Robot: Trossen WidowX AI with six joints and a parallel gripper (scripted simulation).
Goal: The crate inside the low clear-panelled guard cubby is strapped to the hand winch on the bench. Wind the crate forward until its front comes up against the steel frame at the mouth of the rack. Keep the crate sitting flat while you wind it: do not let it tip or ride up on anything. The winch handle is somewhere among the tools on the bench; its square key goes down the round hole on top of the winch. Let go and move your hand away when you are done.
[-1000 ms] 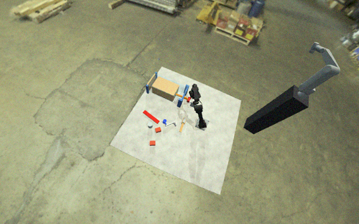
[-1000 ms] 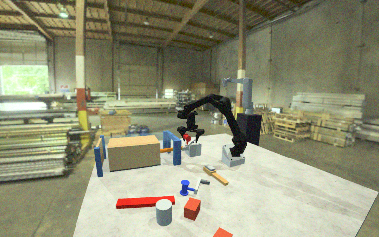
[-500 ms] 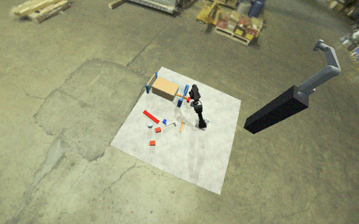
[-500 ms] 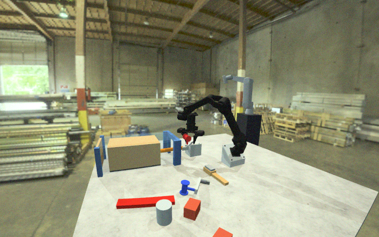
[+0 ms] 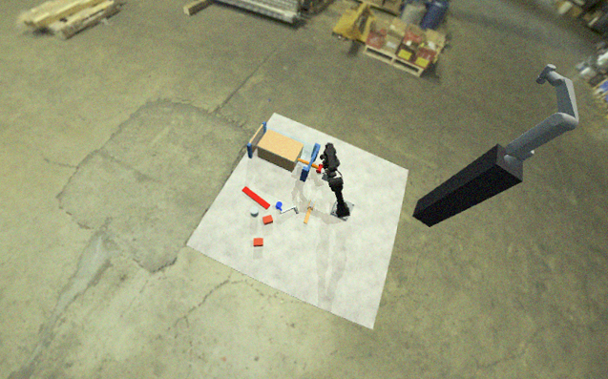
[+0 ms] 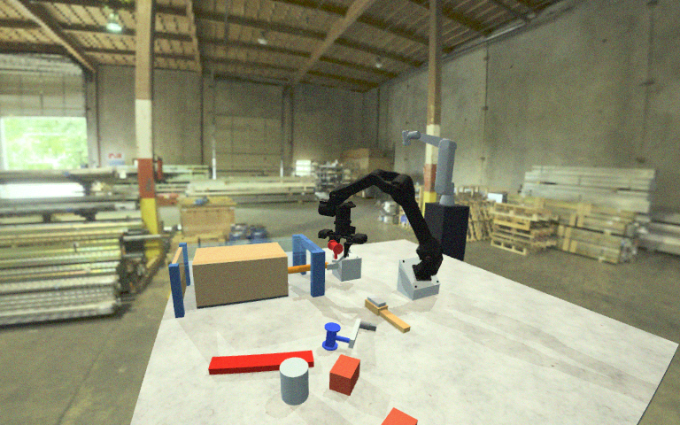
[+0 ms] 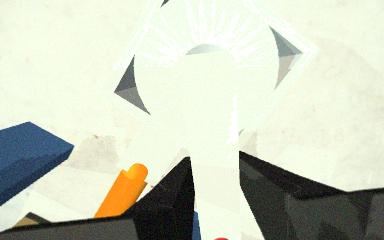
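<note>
Right now my gripper tip is 40 mm short of the red knob, 40 mm to the right of it and 40 mm below it. The rest, counted from my gripper tip: red-knobbed winch handle: 10 mm ahead, 10 mm to the left, 20 mm above; blue frame: 120 mm ahead, 10 mm to the right, 10 mm above; grey winch: 50 mm behind, 50 mm to the right, 60 mm below.
</note>
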